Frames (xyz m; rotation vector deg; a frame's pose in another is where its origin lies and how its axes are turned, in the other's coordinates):
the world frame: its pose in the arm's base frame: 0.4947 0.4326 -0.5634 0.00 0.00 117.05
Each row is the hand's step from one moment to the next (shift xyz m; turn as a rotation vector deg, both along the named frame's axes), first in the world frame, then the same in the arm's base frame.
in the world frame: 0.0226 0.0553 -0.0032 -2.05 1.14 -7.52
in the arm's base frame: -0.0595 -0.0050 -0.0032 -0.08 -2.34 -7.52
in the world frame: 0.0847 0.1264 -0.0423 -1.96 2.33 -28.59
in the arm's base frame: -0.1511 0.0180 -0.0423 -1.18 -2.81 -28.59
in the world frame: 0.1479 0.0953 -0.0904 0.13 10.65 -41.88
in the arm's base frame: -0.1521 0.0884 -0.0904 -9.54 -4.73 -41.88
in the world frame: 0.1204 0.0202 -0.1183 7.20 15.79 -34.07
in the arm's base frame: -0.0727 0.0980 -0.1183 -17.34 -0.77 -34.07
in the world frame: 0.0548 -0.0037 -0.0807 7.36 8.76 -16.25
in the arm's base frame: -0.0216 0.0505 -0.0807 -11.15 2.57 -16.25
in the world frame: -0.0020 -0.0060 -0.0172 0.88 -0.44 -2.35
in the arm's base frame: 0.0063 0.0009 -0.0172 -0.01 0.98 -2.35
